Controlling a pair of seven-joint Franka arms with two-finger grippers.
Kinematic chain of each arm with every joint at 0, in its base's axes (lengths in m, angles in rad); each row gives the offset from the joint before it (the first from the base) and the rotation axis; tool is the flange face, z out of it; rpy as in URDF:
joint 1: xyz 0 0 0.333 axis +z
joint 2: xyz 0 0 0 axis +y
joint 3: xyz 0 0 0.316 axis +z
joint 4: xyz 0.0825 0 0 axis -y
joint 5: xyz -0.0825 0 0.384 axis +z
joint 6: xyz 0 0 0 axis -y
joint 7: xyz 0.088 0 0 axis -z
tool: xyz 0 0 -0.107 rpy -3.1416 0 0
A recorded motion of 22 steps. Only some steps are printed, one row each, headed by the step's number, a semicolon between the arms.
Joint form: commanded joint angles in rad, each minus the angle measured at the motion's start. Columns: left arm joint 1, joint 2, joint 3, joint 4, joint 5, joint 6, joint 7; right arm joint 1, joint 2, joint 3, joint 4, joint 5, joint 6, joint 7.
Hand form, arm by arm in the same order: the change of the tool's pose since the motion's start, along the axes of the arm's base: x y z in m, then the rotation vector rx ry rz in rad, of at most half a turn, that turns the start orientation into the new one. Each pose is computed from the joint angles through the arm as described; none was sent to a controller.
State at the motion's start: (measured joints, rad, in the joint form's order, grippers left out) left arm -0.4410 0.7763 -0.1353 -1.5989 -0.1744 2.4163 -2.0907; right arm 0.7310 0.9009 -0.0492 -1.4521 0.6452 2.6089 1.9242
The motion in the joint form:
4: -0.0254 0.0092 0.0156 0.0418 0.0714 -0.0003 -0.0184; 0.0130 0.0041 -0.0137 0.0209 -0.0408 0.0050 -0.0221
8: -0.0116 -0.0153 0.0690 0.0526 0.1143 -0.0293 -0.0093; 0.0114 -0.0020 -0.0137 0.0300 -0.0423 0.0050 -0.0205
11: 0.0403 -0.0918 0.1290 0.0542 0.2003 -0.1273 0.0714; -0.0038 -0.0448 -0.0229 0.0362 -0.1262 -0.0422 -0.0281
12: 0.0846 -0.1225 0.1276 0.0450 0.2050 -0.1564 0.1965; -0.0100 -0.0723 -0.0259 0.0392 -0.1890 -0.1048 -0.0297
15: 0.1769 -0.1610 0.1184 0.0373 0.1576 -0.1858 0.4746; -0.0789 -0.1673 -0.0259 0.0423 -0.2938 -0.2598 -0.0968
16: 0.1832 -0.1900 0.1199 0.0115 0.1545 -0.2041 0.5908; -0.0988 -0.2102 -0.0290 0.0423 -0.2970 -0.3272 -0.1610
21: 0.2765 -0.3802 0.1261 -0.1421 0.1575 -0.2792 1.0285; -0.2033 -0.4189 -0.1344 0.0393 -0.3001 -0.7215 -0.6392
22: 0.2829 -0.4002 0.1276 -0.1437 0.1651 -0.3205 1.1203; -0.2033 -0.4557 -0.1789 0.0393 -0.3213 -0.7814 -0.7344
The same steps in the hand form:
4: 0.0063 -0.0116 0.0103 0.0341 -0.0585 -0.0428; 0.0032 0.0059 0.0075 -0.0211 -0.0516 0.0521
8: 0.0307 0.0231 0.0274 0.0916 -0.0979 -0.0329; 0.0065 0.0074 0.0162 -0.0122 -0.0632 0.0501
11: 0.0619 0.0905 0.0724 0.1981 -0.1320 -0.0791; 0.0176 0.0013 0.0471 -0.0483 -0.1026 0.1094
12: 0.0704 0.1203 0.0874 0.2057 -0.1348 -0.1641; 0.0185 -0.0004 0.0629 -0.0873 -0.0996 0.1643
15: 0.0860 0.1766 0.1084 0.1664 -0.1468 -0.3273; 0.0409 -0.0387 0.1194 -0.1548 -0.1054 0.2647
16: 0.0804 0.1835 0.1153 0.1640 -0.1442 -0.4357; 0.0450 -0.0525 0.1446 -0.1593 -0.1044 0.3225
21: 0.0519 0.2579 0.1673 0.1548 -0.1441 -0.7808; 0.0628 -0.1814 0.2604 -0.1916 -0.0925 0.6941
22: 0.0476 0.2641 0.1761 0.1501 -0.1288 -0.8712; 0.0627 -0.2090 0.2821 -0.2174 -0.1026 0.7668

